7 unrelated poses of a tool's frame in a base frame.
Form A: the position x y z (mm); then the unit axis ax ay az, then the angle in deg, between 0 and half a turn.
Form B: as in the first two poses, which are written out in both.
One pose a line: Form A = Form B
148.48, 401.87, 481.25, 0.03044, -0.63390, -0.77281, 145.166 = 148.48, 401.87, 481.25, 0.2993, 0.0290, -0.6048, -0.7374
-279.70, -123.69, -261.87, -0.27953, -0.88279, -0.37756, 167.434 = -279.70, -123.69, -261.87, 0.1094, -0.2779, -0.8775, -0.3753
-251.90, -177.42, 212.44, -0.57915, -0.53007, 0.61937, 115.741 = -251.90, -177.42, 212.44, 0.5318, -0.4905, -0.4489, 0.5245
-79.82, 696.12, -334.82, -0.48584, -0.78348, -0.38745, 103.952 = -79.82, 696.12, -334.82, 0.6160, -0.3827, -0.6172, -0.3052
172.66, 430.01, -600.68, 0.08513, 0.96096, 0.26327, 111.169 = 172.66, 430.01, -600.68, 0.5652, 0.0702, 0.7928, 0.2172
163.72, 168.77, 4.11, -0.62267, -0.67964, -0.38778, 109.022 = 163.72, 168.77, 4.11, 0.5805, -0.5070, -0.5534, -0.3157
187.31, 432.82, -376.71, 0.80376, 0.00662, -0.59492, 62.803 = 187.31, 432.82, -376.71, 0.8535, 0.4188, 0.0034, -0.3100
